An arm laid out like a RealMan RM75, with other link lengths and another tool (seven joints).
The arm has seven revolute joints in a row. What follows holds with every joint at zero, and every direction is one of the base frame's. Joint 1 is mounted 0.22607 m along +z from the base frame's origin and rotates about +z. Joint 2 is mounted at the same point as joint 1 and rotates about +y. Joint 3 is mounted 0.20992 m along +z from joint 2 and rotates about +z. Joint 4 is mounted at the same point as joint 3 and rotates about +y. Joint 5 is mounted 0.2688 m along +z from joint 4 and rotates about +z. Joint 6 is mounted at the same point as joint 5 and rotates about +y. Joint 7 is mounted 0.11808 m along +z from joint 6 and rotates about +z. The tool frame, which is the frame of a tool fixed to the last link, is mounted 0.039 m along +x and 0.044 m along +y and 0.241 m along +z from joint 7; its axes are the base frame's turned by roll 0, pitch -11.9 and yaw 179 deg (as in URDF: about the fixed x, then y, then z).
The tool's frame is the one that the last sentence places.
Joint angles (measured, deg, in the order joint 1, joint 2, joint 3, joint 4, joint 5, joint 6, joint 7), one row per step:
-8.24, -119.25, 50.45, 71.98, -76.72, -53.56, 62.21
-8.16, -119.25, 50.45, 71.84, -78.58, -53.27, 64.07
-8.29, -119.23, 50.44, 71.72, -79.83, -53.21, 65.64
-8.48, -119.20, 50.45, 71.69, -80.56, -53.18, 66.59
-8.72, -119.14, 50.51, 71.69, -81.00, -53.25, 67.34
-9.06, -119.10, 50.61, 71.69, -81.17, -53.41, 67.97
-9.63, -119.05, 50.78, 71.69, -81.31, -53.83, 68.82
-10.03, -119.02, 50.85, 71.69, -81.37, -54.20, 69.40
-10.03, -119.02, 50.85, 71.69, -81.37, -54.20, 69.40
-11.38, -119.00, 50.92, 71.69, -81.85, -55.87, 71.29
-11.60, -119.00, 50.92, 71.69, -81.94, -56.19, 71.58
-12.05, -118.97, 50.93, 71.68, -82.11, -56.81, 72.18
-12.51, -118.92, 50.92, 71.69, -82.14, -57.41, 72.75
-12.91, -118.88, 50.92, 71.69, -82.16, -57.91, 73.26
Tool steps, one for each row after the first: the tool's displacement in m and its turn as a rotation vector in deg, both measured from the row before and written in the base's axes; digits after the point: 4 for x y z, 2 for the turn. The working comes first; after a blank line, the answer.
Tool pose at each row, in the base's axes (x y z in m, rotation vector in deg; the steps are taken from these numbers as rounded here):
-0.2629, 0.5759, 0.0834, -57.93, 103.43, 77.49
-0.2575, 0.5768, 0.0884, -56.15, 103.07, 77.67
-0.2518, 0.5777, 0.0910, -54.52, 103.19, 77.69
-0.2471, 0.5787, 0.0927, -53.37, 103.34, 77.67
-0.2424, 0.5796, 0.0930, -52.33, 103.73, 77.54
-0.2372, 0.5805, 0.0917, -51.36, 104.36, 77.27
-0.2286, 0.5815, 0.0884, -49.94, 105.45, 76.60
-0.2227, 0.5819, 0.0860, -48.96, 106.23, 76.10
-0.2227, 0.5819, 0.0860, -48.96, 106.23, 76.10
-0.2008, 0.5816, 0.0781, -45.66, 108.54, 73.87
-0.1971, 0.5813, 0.0767, -45.12, 108.89, 73.44
-0.1898, 0.5808, 0.0741, -44.02, 109.63, 72.63
-0.1831, 0.5802, 0.0715, -42.91, 110.45, 71.93
-0.1774, 0.5796, 0.0692, -41.93, 111.16, 71.33

0.0054, 0.0009, 0.0050, 0.96, 0.19, -1.15
0.0057, 0.0009, 0.0026, 0.54, 0.39, -1.12
0.0047, 0.0010, 0.0017, 0.33, 0.31, -0.80
0.0047, 0.0009, 0.0003, 0.10, 0.39, -0.77
0.0052, 0.0009, -0.0013, -0.13, 0.46, -0.78
0.0086, 0.0010, -0.0033, -0.40, 0.64, -1.26
0.0059, 0.0004, -0.0024, -0.31, 0.45, -0.88
0.0000, 0.0000, 0.0000, 0.00, 0.00, 0.00
0.0219, -0.0003, -0.0079, -1.12, 1.05, -3.22
0.0037, -0.0003, -0.0014, -0.20, 0.13, -0.56
0.0073, -0.0005, -0.0026, -0.40, 0.32, -1.09
0.0067, -0.0006, -0.0026, -0.39, 0.45, -1.04
0.0057, -0.0006, -0.0023, -0.34, 0.40, -0.90

